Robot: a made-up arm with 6 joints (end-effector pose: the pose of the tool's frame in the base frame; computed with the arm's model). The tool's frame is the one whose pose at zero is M.
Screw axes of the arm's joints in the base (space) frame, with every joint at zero. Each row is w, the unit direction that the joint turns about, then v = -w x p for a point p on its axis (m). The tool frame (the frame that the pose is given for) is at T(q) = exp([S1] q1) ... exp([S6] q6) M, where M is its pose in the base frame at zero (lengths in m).
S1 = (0, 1, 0, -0.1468, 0, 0)
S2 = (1, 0, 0, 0, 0.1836, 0.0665)
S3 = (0, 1, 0, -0.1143, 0, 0.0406)
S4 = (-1, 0, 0, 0, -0.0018, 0.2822)
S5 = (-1, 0, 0, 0, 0.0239, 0.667)
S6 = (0, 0, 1, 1.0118, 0.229, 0)
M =
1 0 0 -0.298
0 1 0 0.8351
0 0 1 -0.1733
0 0 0 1
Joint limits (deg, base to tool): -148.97..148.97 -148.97..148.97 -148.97..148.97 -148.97..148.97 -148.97..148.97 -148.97..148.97
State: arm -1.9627 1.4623 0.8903 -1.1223 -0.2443 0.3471
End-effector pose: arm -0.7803 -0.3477 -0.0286 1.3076 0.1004 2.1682
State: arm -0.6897 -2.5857 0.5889 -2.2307 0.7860 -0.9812
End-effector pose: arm 0.3527 -0.0262 -0.3837 -0.4168 -1.3235 -1.7664
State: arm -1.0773 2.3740 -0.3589 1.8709 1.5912 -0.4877
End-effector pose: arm -0.4731 0.2179 0.1120 -0.7444 -0.8294 -1.0680
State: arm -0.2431 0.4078 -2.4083 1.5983 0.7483 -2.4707
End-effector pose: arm 0.7167 -0.3281 0.5637 -0.2787 0.5063 1.0186
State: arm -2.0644 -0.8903 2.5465 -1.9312 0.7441 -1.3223
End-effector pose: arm 0.1211 0.0532 1.0337 1.6016 1.2456 -1.8111
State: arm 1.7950 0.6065 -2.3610 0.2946 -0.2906 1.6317
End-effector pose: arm 0.6252 0.6650 -0.3905 -0.6272 -0.1604 1.0397
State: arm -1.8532 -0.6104 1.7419 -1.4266 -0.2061 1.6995
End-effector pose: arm 0.1653 0.3451 0.8394 0.7220 -1.7283 0.8298
